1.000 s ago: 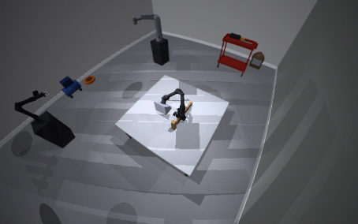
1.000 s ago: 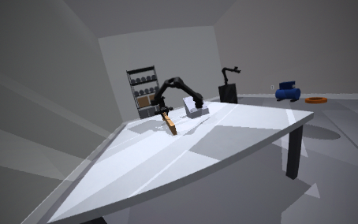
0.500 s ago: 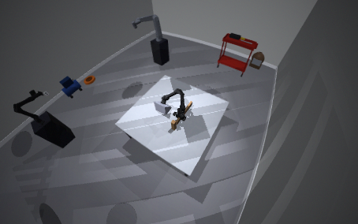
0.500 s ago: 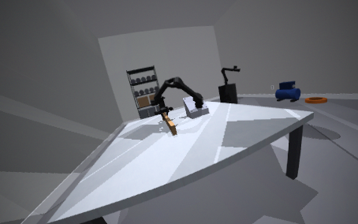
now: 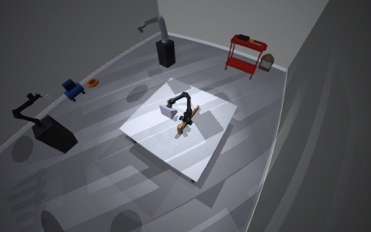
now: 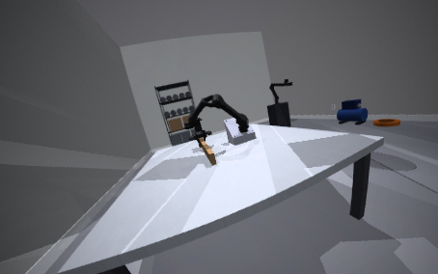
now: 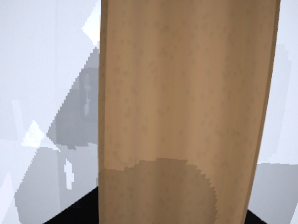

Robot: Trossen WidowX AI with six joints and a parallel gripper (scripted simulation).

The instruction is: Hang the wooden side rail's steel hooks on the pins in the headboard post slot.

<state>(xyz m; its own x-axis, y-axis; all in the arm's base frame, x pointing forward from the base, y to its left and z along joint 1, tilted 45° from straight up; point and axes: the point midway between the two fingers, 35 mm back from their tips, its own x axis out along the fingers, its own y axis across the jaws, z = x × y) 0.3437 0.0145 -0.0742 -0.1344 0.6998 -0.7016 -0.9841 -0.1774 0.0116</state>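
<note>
The wooden headboard post lies 2 cm ahead of my gripper tip, 14 cm to the right of it and 4 cm above it.
</note>
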